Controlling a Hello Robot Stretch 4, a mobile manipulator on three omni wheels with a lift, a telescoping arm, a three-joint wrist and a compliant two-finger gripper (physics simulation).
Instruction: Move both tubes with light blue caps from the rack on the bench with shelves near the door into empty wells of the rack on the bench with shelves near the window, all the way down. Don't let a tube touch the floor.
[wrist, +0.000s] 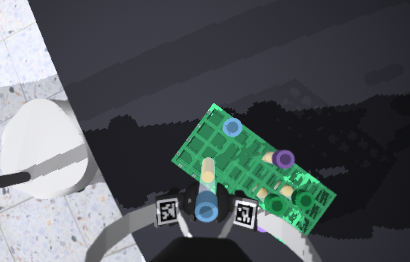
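A green rack stands on a dark bench top, turned at an angle. A tube with a light blue cap stands in it near its upper left edge. My gripper is shut on a second tube with a light blue cap. The held tube's cap is between the fingertips, and its clear body with a pale lower part points down over the rack's wells. Its height above the rack is hard to tell. The gripper hides part of the rack's near side. Which bench this is cannot be told.
The rack also holds a purple-capped tube and two green-capped tubes; a bit of light purple cap shows behind the right finger. A white rounded object stands left of the bench edge, above the speckled floor.
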